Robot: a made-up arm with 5 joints. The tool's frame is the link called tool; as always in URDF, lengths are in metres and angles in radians. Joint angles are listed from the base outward.
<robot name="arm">
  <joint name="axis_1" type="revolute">
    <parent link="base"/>
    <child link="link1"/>
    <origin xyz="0 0 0.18"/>
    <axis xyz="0 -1 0"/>
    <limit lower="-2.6" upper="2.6"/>
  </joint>
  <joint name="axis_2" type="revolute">
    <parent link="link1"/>
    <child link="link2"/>
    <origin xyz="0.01 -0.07 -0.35"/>
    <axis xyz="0 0 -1"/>
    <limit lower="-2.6" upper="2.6"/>
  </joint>
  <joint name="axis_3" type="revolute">
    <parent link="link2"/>
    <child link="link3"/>
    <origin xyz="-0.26 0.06 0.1"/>
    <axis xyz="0 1 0"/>
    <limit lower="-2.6" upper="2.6"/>
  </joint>
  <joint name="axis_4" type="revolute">
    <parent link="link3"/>
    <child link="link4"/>
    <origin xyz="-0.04 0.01 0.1"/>
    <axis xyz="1 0 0"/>
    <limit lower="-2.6" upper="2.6"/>
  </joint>
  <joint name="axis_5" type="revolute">
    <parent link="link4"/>
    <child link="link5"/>
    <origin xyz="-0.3 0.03 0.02"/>
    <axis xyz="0 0 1"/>
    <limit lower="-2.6" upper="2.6"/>
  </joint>
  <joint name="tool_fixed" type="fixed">
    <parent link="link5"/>
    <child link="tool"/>
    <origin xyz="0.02 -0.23 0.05"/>
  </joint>
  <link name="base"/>
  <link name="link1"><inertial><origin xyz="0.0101 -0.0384 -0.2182"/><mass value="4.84"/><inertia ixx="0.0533" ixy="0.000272" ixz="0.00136" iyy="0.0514" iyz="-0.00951" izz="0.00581"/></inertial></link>
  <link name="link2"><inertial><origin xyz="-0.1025 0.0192 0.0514"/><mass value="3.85"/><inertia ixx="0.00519" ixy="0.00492" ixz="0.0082" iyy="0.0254" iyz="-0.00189" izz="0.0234"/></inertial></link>
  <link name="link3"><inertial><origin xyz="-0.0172 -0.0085 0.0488"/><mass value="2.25"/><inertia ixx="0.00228" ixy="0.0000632" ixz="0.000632" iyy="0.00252" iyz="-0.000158" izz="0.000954"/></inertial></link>
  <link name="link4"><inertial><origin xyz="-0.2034 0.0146 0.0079"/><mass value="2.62"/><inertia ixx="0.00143" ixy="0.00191" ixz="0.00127" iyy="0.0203" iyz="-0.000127" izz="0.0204"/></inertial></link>
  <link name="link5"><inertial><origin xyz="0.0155 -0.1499 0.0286"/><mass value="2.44"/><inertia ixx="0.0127" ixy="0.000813" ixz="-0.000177" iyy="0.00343" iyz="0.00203" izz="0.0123"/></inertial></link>
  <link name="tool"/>
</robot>
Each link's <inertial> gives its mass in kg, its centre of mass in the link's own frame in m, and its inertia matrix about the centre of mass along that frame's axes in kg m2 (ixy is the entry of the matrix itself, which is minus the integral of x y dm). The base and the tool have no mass. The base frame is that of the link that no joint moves.
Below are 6 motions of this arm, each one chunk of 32 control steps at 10 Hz.
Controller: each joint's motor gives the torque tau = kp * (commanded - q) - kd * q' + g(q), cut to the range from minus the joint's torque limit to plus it. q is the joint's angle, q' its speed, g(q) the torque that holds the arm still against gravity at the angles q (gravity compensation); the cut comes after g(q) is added. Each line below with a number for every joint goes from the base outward.
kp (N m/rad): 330 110 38 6.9 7.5
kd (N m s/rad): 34 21 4.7 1.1 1.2
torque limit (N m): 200 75 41 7.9 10
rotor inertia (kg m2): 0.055 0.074 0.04 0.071 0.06
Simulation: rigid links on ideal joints. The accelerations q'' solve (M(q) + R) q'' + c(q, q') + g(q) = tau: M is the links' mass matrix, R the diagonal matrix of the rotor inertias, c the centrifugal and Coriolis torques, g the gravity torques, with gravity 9.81 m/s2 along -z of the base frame. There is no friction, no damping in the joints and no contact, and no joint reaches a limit. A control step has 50 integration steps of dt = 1/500 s. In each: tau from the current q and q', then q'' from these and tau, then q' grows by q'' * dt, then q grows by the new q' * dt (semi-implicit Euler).
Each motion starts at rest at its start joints. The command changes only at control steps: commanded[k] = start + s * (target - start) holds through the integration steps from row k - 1 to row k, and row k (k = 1, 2, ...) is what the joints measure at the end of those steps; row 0 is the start. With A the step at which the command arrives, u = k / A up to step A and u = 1 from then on. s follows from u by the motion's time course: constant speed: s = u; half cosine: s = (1 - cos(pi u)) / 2; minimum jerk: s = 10 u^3 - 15 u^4 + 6 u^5; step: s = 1 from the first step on.
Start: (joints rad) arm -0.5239 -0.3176 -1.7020 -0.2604 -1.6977
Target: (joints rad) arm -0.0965 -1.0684 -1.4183 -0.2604 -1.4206
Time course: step
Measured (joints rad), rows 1 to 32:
1: -0.3408 -0.4996 -1.4460 -0.3314 -1.8862
2: -0.1892 -0.7438 -1.3327 -0.2857 -1.8316
3: -0.1072 -0.9296 -1.3314 -0.2035 -1.5589
4: -0.0667 -1.0478 -1.3608 -0.1472 -1.3019
5: -0.0542 -1.1064 -1.3980 -0.1217 -1.1680
6: -0.0598 -1.1210 -1.4284 -0.1262 -1.1596
7: -0.0733 -1.1112 -1.4427 -0.1577 -1.2303
8: -0.0870 -1.0933 -1.4406 -0.2034 -1.3248
9: -0.0972 -1.0767 -1.4297 -0.2450 -1.4036
10: -0.1028 -1.0656 -1.4181 -0.2708 -1.4503
11: -0.1040 -1.0604 -1.4108 -0.2801 -1.4661
12: -0.1025 -1.0600 -1.4089 -0.2784 -1.4611
13: -0.0999 -1.0623 -1.4109 -0.2720 -1.4466
14: -0.0974 -1.0654 -1.4147 -0.2652 -1.4314
15: -0.0957 -1.0679 -1.4183 -0.2603 -1.4203
16: -0.0950 -1.0694 -1.4206 -0.2576 -1.4146
17: -0.0950 -1.0699 -1.4214 -0.2570 -1.4135
18: -0.0955 -1.0697 -1.4209 -0.2577 -1.4150
19: -0.0961 -1.0692 -1.4198 -0.2589 -1.4175
20: -0.0965 -1.0687 -1.4185 -0.2599 -1.4197
21: -0.0968 -1.0684 -1.4177 -0.2606 -1.4211
22: -0.0968 -1.0682 -1.4173 -0.2609 -1.4217
23: -0.0968 -1.0681 -1.4174 -0.2609 -1.4216
24: -0.0967 -1.0682 -1.4177 -0.2607 -1.4213
25: -0.0965 -1.0683 -1.4181 -0.2606 -1.4209
26: -0.0965 -1.0684 -1.4184 -0.2604 -1.4206
27: -0.0964 -1.0684 -1.4186 -0.2603 -1.4205
28: -0.0964 -1.0684 -1.4186 -0.2603 -1.4205
29: -0.0964 -1.0684 -1.4185 -0.2603 -1.4205
30: -0.0965 -1.0684 -1.4184 -0.2604 -1.4205
31: -0.0965 -1.0684 -1.4183 -0.2604 -1.4206
32: -0.0965 -1.0684 -1.4182 -0.2604 -1.4206

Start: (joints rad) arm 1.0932 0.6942 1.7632 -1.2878 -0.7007
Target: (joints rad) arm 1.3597 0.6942 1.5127 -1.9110 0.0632
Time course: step
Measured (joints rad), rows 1 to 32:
1: 1.2476 0.6912 1.6976 -1.4342 -0.4419
2: 1.3335 0.7007 1.5878 -1.6387 -0.1612
3: 1.3547 0.6980 1.5140 -1.8213 -0.0099
4: 1.3589 0.6937 1.4818 -1.9431 0.0538
5: 1.3596 0.6914 1.4778 -1.9931 0.0731
6: 1.3597 0.6912 1.4876 -1.9904 0.0739
7: 1.3597 0.6922 1.5009 -1.9627 0.0697
8: 1.3597 0.6934 1.5116 -1.9320 0.0663
9: 1.3596 0.6943 1.5175 -1.9102 0.0651
10: 1.3597 0.6947 1.5190 -1.8999 0.0650
11: 1.3597 0.6947 1.5177 -1.8986 0.0649
12: 1.3597 0.6946 1.5154 -1.9021 0.0645
13: 1.3597 0.6944 1.5133 -1.9067 0.0637
14: 1.3597 0.6942 1.5121 -1.9104 0.0630
15: 1.3597 0.6941 1.5116 -1.9125 0.0626
16: 1.3597 0.6941 1.5117 -1.9130 0.0625
17: 1.3597 0.6941 1.5121 -1.9126 0.0627
18: 1.3597 0.6942 1.5125 -1.9119 0.0629
19: 1.3597 0.6942 1.5128 -1.9112 0.0632
20: 1.3597 0.6942 1.5129 -1.9108 0.0633
21: 1.3597 0.6942 1.5129 -1.9107 0.0634
22: 1.3597 0.6942 1.5128 -1.9107 0.0633
23: 1.3597 0.6942 1.5128 -1.9108 0.0633
24: 1.3597 0.6942 1.5127 -1.9109 0.0632
25: 1.3597 0.6942 1.5127 -1.9110 0.0632
26: 1.3597 0.6942 1.5127 -1.9111 0.0632
27: 1.3597 0.6942 1.5127 -1.9111 0.0632
28: 1.3597 0.6942 1.5127 -1.9110 0.0632
29: 1.3597 0.6942 1.5127 -1.9110 0.0632
30: 1.3597 0.6942 1.5127 -1.9110 0.0632
31: 1.3597 0.6942 1.5127 -1.9110 0.0632
32: 1.3597 0.6942 1.5127 -1.9110 0.0632

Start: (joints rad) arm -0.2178 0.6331 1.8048 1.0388 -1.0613
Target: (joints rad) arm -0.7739 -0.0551 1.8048 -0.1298 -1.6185
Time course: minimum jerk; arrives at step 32
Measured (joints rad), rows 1 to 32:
1: -0.2179 0.6330 1.8048 1.0387 -1.0613
2: -0.2185 0.6325 1.8047 1.0381 -1.0614
3: -0.2204 0.6309 1.8044 1.0358 -1.0620
4: -0.2242 0.6274 1.8039 1.0306 -1.0637
5: -0.2304 0.6216 1.8032 1.0211 -1.0673
6: -0.2394 0.6128 1.8025 1.0063 -1.0734
7: -0.2514 0.6006 1.8019 0.9853 -1.0826
8: -0.2665 0.5849 1.8015 0.9577 -1.0952
9: -0.2846 0.5655 1.8014 0.9233 -1.1111
10: -0.3058 0.5425 1.8015 0.8823 -1.1305
11: -0.3297 0.5160 1.8018 0.8350 -1.1530
12: -0.3561 0.4862 1.8024 0.7820 -1.1784
13: -0.3846 0.4537 1.8031 0.7241 -1.2064
14: -0.4148 0.4186 1.8039 0.6620 -1.2365
15: -0.4463 0.3817 1.8049 0.5968 -1.2682
16: -0.4786 0.3434 1.8060 0.5293 -1.3012
17: -0.5111 0.3042 1.8070 0.4608 -1.3347
18: -0.5434 0.2649 1.8080 0.3922 -1.3684
19: -0.5749 0.2259 1.8088 0.3246 -1.4016
20: -0.6052 0.1880 1.8094 0.2591 -1.4337
21: -0.6338 0.1515 1.8096 0.1967 -1.4643
22: -0.6603 0.1172 1.8095 0.1383 -1.4929
23: -0.6844 0.0854 1.8091 0.0847 -1.5190
24: -0.7057 0.0566 1.8084 0.0366 -1.5424
25: -0.7240 0.0310 1.8074 -0.0056 -1.5627
26: -0.7393 0.0091 1.8064 -0.0415 -1.5799
27: -0.7515 -0.0093 1.8054 -0.0709 -1.5938
28: -0.7606 -0.0239 1.8046 -0.0938 -1.6046
29: -0.7670 -0.0351 1.8040 -0.1106 -1.6123
30: -0.7710 -0.0430 1.8036 -0.1217 -1.6173
31: -0.7730 -0.0481 1.8034 -0.1280 -1.6199
32: -0.7737 -0.0512 1.8035 -0.1307 -1.6207

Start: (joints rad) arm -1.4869 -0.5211 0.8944 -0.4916 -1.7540
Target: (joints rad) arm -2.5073 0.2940 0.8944 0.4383 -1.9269
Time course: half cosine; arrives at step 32
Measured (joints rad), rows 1 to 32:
1: -1.4881 -0.5205 0.8938 -0.4913 -1.7542
2: -1.4927 -0.5183 0.8917 -0.4896 -1.7551
3: -1.5020 -0.5133 0.8888 -0.4850 -1.7570
4: -1.5161 -0.5050 0.8859 -0.4765 -1.7597
5: -1.5349 -0.4931 0.8837 -0.4632 -1.7631
6: -1.5583 -0.4776 0.8826 -0.4451 -1.7671
7: -1.5860 -0.4585 0.8824 -0.4224 -1.7715
8: -1.6177 -0.4361 0.8827 -0.3954 -1.7763
9: -1.6531 -0.4105 0.8833 -0.3646 -1.7817
10: -1.6917 -0.3820 0.8838 -0.3306 -1.7876
11: -1.7333 -0.3510 0.8841 -0.2938 -1.7941
12: -1.7774 -0.3178 0.8843 -0.2546 -1.8012
13: -1.8237 -0.2826 0.8844 -0.2134 -1.8087
14: -1.8716 -0.2458 0.8845 -0.1705 -1.8166
15: -1.9207 -0.2078 0.8848 -0.1262 -1.8247
16: -1.9705 -0.1688 0.8853 -0.0810 -1.8329
17: -2.0207 -0.1294 0.8861 -0.0351 -1.8413
18: -2.0706 -0.0897 0.8872 0.0110 -1.8497
19: -2.1198 -0.0504 0.8884 0.0567 -1.8582
20: -2.1678 -0.0116 0.8899 0.1016 -1.8667
21: -2.2142 0.0262 0.8914 0.1453 -1.8751
22: -2.2584 0.0626 0.8929 0.1872 -1.8834
23: -2.3001 0.0974 0.8944 0.2269 -1.8915
24: -2.3388 0.1301 0.8959 0.2641 -1.8993
25: -2.3743 0.1605 0.8973 0.2983 -1.9067
26: -2.4061 0.1883 0.8986 0.3293 -1.9136
27: -2.4340 0.2132 0.8997 0.3568 -1.9198
28: -2.4577 0.2349 0.9008 0.3805 -1.9253
29: -2.4769 0.2533 0.9017 0.4003 -1.9300
30: -2.4915 0.2681 0.9024 0.4159 -1.9338
31: -2.5014 0.2793 0.9029 0.4272 -1.9367
32: -2.5064 0.2867 0.9033 0.4341 -1.9386

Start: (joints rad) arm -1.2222 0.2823 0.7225 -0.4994 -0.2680
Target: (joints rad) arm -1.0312 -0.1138 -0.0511 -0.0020 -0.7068
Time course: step
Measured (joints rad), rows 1 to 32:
1: -1.1437 0.1748 0.5917 -0.5336 -0.3422
2: -1.0859 0.0578 0.2825 -0.4545 -0.5216
3: -1.0536 -0.0262 0.0008 -0.2754 -0.7753
4: -1.0221 -0.0792 -0.1776 -0.0779 -0.9243
5: -0.9988 -0.1053 -0.2551 0.0627 -0.9161
6: -0.9934 -0.1175 -0.2536 0.1314 -0.8301
7: -1.0029 -0.1240 -0.2006 0.1406 -0.7470
8: -1.0188 -0.1266 -0.1268 0.1053 -0.7006
9: -1.0330 -0.1257 -0.0590 0.0474 -0.6866
10: -1.0410 -0.1220 -0.0137 -0.0082 -0.6873
11: -1.0430 -0.1175 0.0043 -0.0443 -0.6910
12: -1.0408 -0.1139 -0.0003 -0.0557 -0.6953
13: -1.0368 -0.1119 -0.0179 -0.0475 -0.7007
14: -1.0328 -0.1115 -0.0385 -0.0293 -0.7065
15: -1.0299 -0.1120 -0.0550 -0.0100 -0.7110
16: -1.0283 -0.1128 -0.0644 0.0044 -0.7128
17: -1.0282 -0.1136 -0.0666 0.0116 -0.7123
18: -1.0289 -0.1141 -0.0637 0.0123 -0.7105
19: -1.0300 -0.1143 -0.0583 0.0086 -0.7085
20: -1.0311 -0.1143 -0.0528 0.0033 -0.7068
21: -1.0318 -0.1141 -0.0489 -0.0017 -0.7058
22: -1.0321 -0.1140 -0.0470 -0.0049 -0.7055
23: -1.0320 -0.1138 -0.0470 -0.0061 -0.7056
24: -1.0317 -0.1137 -0.0481 -0.0057 -0.7060
25: -1.0314 -0.1137 -0.0497 -0.0044 -0.7064
26: -1.0311 -0.1137 -0.0511 -0.0029 -0.7069
27: -1.0310 -0.1137 -0.0520 -0.0017 -0.7071
28: -1.0310 -0.1138 -0.0523 -0.0010 -0.7072
29: -1.0310 -0.1138 -0.0522 -0.0009 -0.7071
30: -1.0311 -0.1138 -0.0518 -0.0011 -0.7070
31: -1.0312 -0.1138 -0.0513 -0.0015 -0.7069
32: -1.0312 -0.1138 -0.0510 -0.0019 -0.7068

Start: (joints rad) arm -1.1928 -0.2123 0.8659 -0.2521 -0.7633
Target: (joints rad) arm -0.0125 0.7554 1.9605 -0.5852 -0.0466
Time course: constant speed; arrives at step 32
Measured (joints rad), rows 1 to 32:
1: -1.1738 -0.2041 0.8792 -0.2522 -0.7610
2: -1.1396 -0.1850 0.9038 -0.2559 -0.7484
3: -1.1018 -0.1595 0.9337 -0.2639 -0.7282
4: -1.0643 -0.1312 0.9672 -0.2749 -0.7053
5: -1.0274 -0.1018 1.0032 -0.2877 -0.6819
6: -0.9907 -0.0719 1.0402 -0.3011 -0.6585
7: -0.9540 -0.0418 1.0769 -0.3143 -0.6350
8: -0.9172 -0.0116 1.1126 -0.3266 -0.6116
9: -0.8803 0.0185 1.1474 -0.3379 -0.5884
10: -0.8434 0.0486 1.1815 -0.3482 -0.5655
11: -0.8065 0.0787 1.2153 -0.3581 -0.5430
12: -0.7696 0.1089 1.2491 -0.3678 -0.5206
13: -0.7328 0.1390 1.2831 -0.3776 -0.4982
14: -0.6959 0.1691 1.3173 -0.3877 -0.4757
15: -0.6591 0.1993 1.3517 -0.3979 -0.4531
16: -0.6222 0.2295 1.3862 -0.4084 -0.4304
17: -0.5854 0.2596 1.4208 -0.4188 -0.4077
18: -0.5485 0.2898 1.4553 -0.4293 -0.3849
19: -0.5116 0.3200 1.4897 -0.4396 -0.3622
20: -0.4748 0.3502 1.5241 -0.4499 -0.3396
21: -0.4379 0.3804 1.5585 -0.4602 -0.3170
22: -0.4011 0.4106 1.5929 -0.4705 -0.2944
23: -0.3642 0.4408 1.6272 -0.4807 -0.2719
24: -0.3273 0.4710 1.6616 -0.4909 -0.2495
25: -0.2905 0.5012 1.6959 -0.5012 -0.2270
26: -0.2536 0.5315 1.7303 -0.5114 -0.2045
27: -0.2167 0.5617 1.7646 -0.5216 -0.1821
28: -0.1799 0.5919 1.7990 -0.5319 -0.1597
29: -0.1430 0.6222 1.8333 -0.5421 -0.1373
30: -0.1061 0.6524 1.8676 -0.5523 -0.1149
31: -0.0693 0.6827 1.9019 -0.5625 -0.0926
32: -0.0324 0.7129 1.9362 -0.5727 -0.0702

